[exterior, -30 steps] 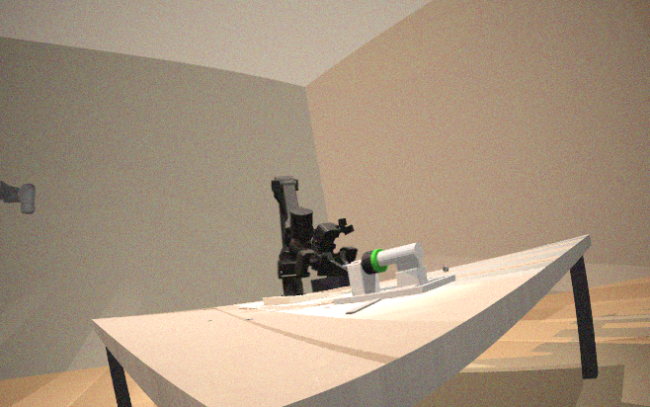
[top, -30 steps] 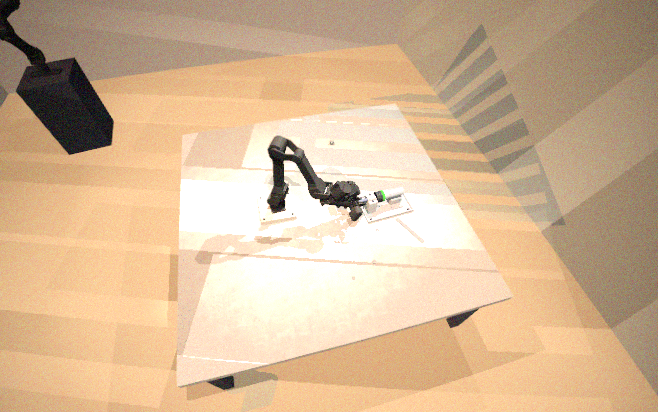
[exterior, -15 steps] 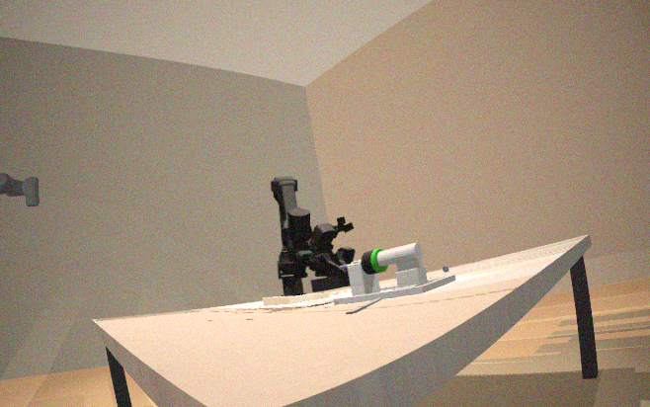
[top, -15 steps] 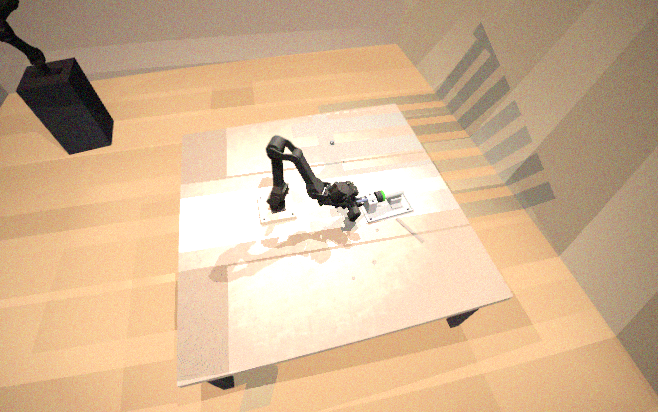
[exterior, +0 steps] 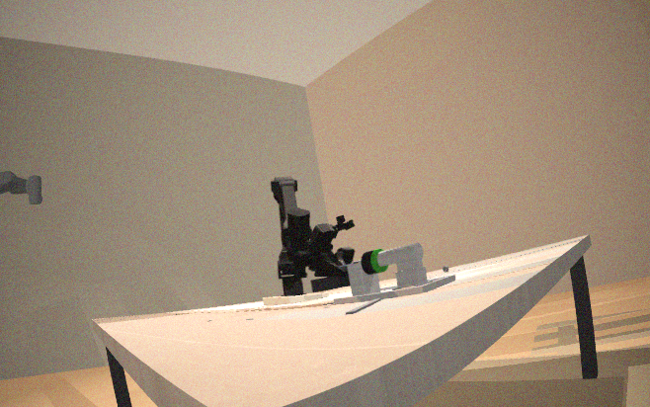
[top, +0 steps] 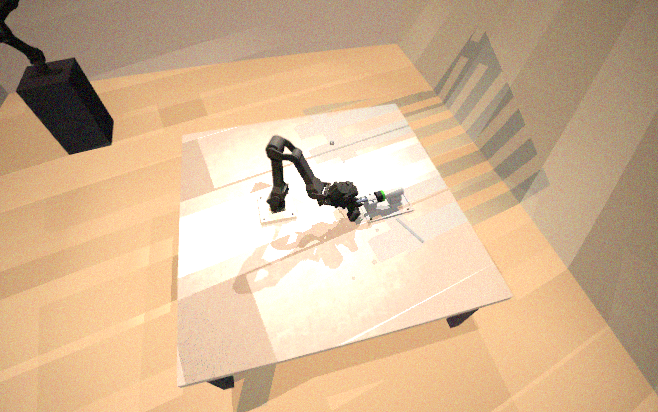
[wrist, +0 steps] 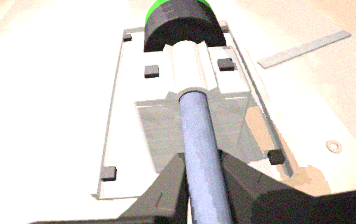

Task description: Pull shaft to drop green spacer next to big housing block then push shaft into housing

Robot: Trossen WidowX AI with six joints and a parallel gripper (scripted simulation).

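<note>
The pale blue-grey shaft is 40 mm ahead of my gripper tip and 20 mm above it. The rest, counted from my gripper tip: thin flat strip 170 mm ahead, 170 mm to the right, 60 mm below; then black spacer 70 mm ahead, 20 mm above; then green spacer 90 mm ahead, 20 mm above.
</note>
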